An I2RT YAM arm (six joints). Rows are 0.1 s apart.
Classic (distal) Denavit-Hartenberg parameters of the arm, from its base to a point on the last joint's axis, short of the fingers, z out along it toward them. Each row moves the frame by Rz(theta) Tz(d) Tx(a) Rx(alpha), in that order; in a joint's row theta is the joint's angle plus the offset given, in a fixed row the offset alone. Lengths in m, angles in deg.
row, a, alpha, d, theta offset
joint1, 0.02, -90, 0.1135, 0
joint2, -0.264, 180, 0, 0
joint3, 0.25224, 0, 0, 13.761
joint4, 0.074, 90, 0, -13.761
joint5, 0, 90, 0, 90
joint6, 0, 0, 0.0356, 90
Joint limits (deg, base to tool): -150..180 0..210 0..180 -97..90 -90..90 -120..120
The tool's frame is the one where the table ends.
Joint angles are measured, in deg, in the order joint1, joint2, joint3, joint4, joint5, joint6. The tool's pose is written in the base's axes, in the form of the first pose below.
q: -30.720 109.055 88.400 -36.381 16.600 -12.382
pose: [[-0.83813 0.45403 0.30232 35.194], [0.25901 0.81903 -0.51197 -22.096], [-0.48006 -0.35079 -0.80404 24.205], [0 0 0 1]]
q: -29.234 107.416 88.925 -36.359 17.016 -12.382
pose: [[-0.82857 0.44674 0.33748 35.496], [0.22875 0.82028 -0.52423 -21.060], [-0.51102 -0.35716 -0.78185 25.626], [0 0 0 1]]
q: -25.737 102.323 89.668 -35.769 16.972 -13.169
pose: [[-0.79052 0.42079 0.44499 35.602], [0.13918 0.83101 -0.53856 -18.316], [-0.59641 -0.36381 -0.71550 29.546], [0 0 0 1]]
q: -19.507 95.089 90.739 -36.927 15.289 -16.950
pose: [[-0.74318 0.30550 0.59527 34.910], [-0.03507 0.87067 -0.49062 -13.363], [-0.66817 -0.38550 -0.63635 34.623], [0 0 0 1]]
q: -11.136 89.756 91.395 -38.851 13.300 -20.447
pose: [[-0.68445 0.13726 0.71602 34.044], [-0.21176 0.90234 -0.37541 -7.536], [-0.69762 -0.40858 -0.58855 37.878], [0 0 0 1]]
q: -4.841 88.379 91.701 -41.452 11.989 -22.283
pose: [[-0.66234 -0.00625 0.74918 33.741], [-0.31614 0.90891 -0.27192 -3.600], [-0.67924 -0.41695 -0.60398 38.430], [0 0 0 1]]
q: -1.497 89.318 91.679 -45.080 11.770 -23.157
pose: [[-0.69250 -0.10543 0.71367 33.884], [-0.36702 0.90316 -0.22270 -1.612], [-0.62108 -0.41615 -0.66414 37.368], [0 0 0 1]]
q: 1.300 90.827 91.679 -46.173 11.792 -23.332
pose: [[-0.70084 -0.17003 0.69275 34.450], [-0.40370 0.89522 -0.18869 0.054], [-0.58808 -0.41191 -0.69605 36.371], [0 0 0 1]]
